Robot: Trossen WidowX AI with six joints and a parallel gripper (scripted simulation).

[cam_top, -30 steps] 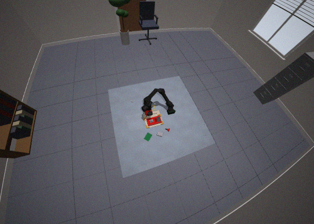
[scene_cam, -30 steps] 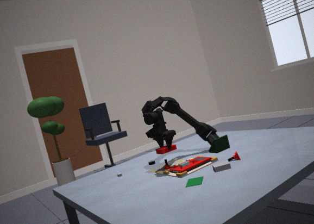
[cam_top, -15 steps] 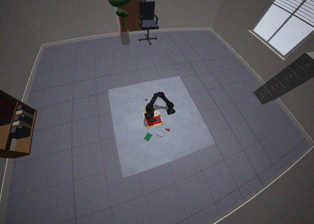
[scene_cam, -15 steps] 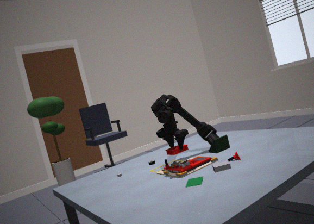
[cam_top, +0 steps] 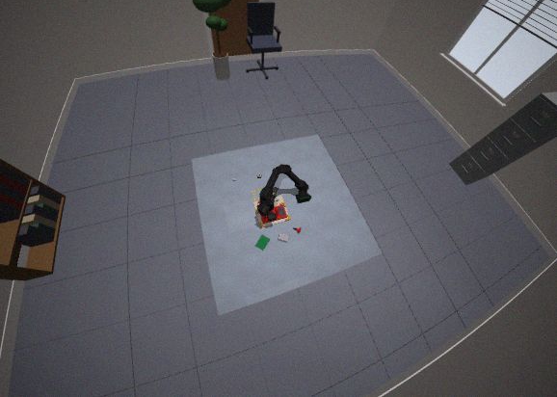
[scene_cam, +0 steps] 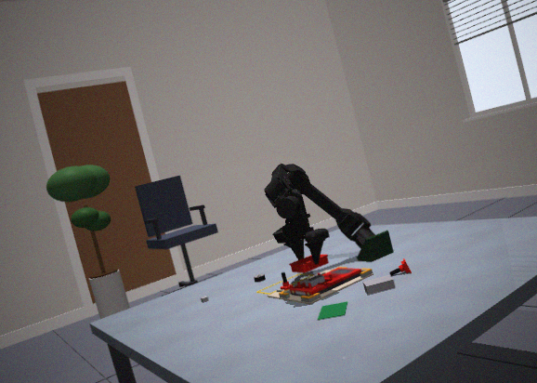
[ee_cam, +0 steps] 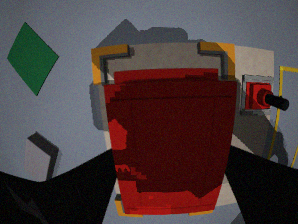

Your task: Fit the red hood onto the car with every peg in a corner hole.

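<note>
Now: the jig 30 mm behind my gripper tip, 30 mm to the right of it and 80 mm below it. From my gripper tip the other things lie so: grey nut (230 mm ahead, 370 mm to the right, 80 mm below); green flat card (70 mm ahead, 200 mm to the left, 90 mm below); red hood (right at my gripper tip).
</note>
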